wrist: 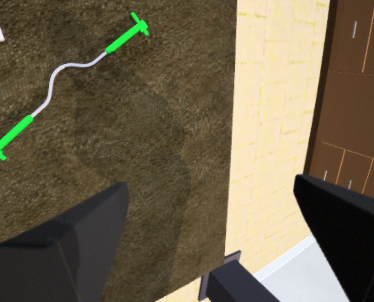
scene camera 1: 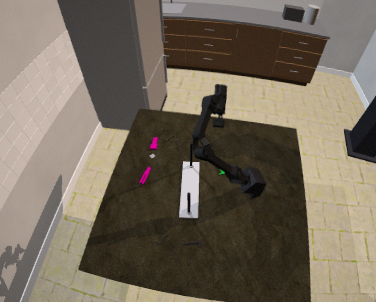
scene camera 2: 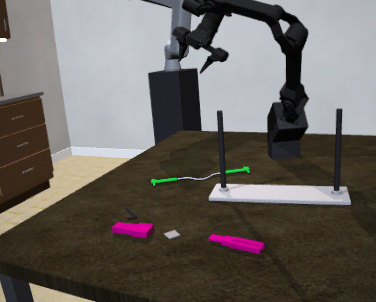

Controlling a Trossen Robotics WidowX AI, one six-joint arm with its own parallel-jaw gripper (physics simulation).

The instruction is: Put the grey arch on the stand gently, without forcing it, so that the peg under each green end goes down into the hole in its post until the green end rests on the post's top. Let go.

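Places are measured from the arm's base along level axes (x ahead, y left, z up), in metres.
Where they show: gripper, fingertip midpoint: (wrist: 211,187) (scene camera 1: 219,114) (scene camera 2: 189,67); arm's base, link origin: (scene camera 1: 245,179) (scene camera 2: 290,114).
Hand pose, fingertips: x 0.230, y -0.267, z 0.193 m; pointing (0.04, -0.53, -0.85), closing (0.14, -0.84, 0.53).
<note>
Things, the pixels of their top centre, and the offset from my fingertips. "spot": a spot on its surface instead. Level surfaces: height alone.
- grey arch, top centre: (wrist: 67,81) (scene camera 2: 201,174) dx +0.021, dy +0.027, dz -0.360 m
- white base, surface height: dz -0.361 m
- small grey square, surface spot: (scene camera 2: 172,234) (scene camera 1: 152,156) spot: dx +0.403, dy +0.156, dz -0.370 m
- thin dark piece, top centre: (scene camera 2: 127,212) dx +0.348, dy -0.031, dz -0.367 m
- table, surface height: dz -0.373 m
The grey arch (scene camera 2: 200,179) (wrist: 75,65), a thin wavy bar with a straight green length at each end and a small crosspiece at each tip, lies on the table behind the stand's left post in scene camera 2. In scene camera 1 the arm hides most of it. The stand has a white base (scene camera 1: 189,180) (scene camera 2: 280,194) and two upright dark posts, one (scene camera 1: 189,202) (scene camera 2: 338,150) at each end; the holes cannot be made out. My gripper (scene camera 2: 191,66) (wrist: 211,187) is open and empty, high above the table and away from the arch.
Two magenta pieces (scene camera 1: 154,143) (scene camera 2: 237,244), a small grey square (scene camera 1: 152,156) (scene camera 2: 172,234) and a thin dark piece (scene camera 2: 131,215) lie on the table (scene camera 1: 125,215) in front of the stand in scene camera 2. Thin dark pieces (scene camera 1: 192,243) lie beyond the stand's other end.
</note>
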